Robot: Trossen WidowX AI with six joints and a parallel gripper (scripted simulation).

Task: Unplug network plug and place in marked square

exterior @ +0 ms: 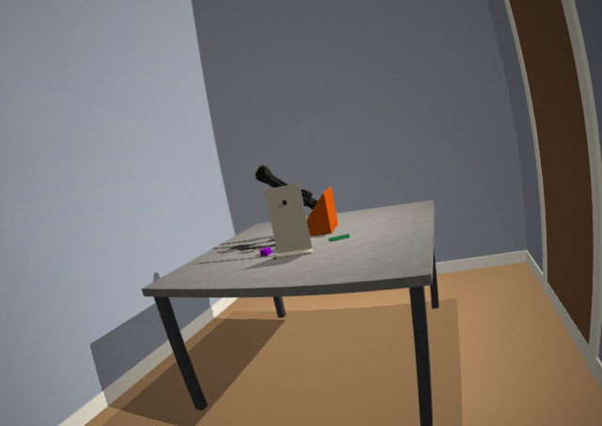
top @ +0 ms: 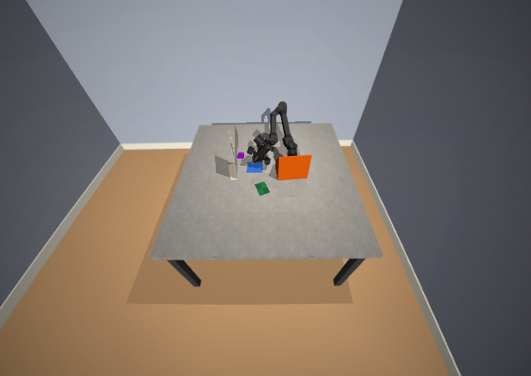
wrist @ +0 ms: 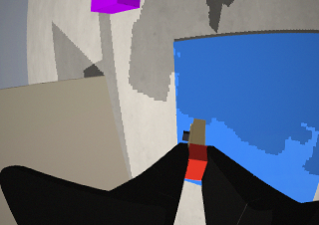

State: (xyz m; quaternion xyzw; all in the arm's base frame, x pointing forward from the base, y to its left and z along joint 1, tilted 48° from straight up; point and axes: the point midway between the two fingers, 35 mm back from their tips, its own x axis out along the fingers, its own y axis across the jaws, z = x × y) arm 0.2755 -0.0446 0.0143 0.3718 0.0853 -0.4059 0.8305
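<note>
Right now the blue marked square is 1 cm behind my gripper tip and 6 cm below it. From my gripper tip the other things lie so: beige panel: 14 cm ahead, 5 cm to the left, 9 cm above.
</note>
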